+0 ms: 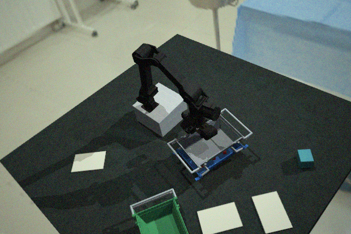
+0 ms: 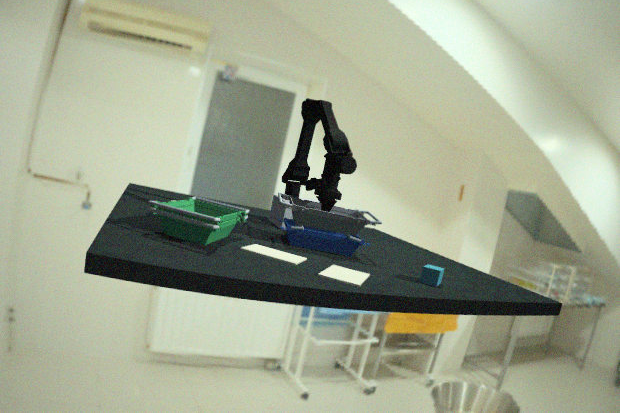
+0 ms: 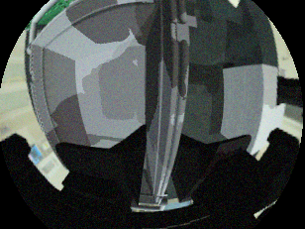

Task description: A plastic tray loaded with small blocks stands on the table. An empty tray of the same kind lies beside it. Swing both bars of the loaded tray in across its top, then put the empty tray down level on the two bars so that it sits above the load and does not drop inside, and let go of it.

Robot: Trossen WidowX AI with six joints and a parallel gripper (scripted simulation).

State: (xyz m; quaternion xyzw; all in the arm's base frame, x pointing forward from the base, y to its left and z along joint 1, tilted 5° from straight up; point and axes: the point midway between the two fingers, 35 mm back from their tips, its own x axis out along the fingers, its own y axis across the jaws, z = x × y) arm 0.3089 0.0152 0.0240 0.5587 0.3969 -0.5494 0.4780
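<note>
Now: gripper tip 6 cm short of the grey tray, 3 cm below it and 2 cm to the left of it. Also, from my gripper tip: teal block (39 cm ahead, 20 cm to the left, 6 cm below).
</note>
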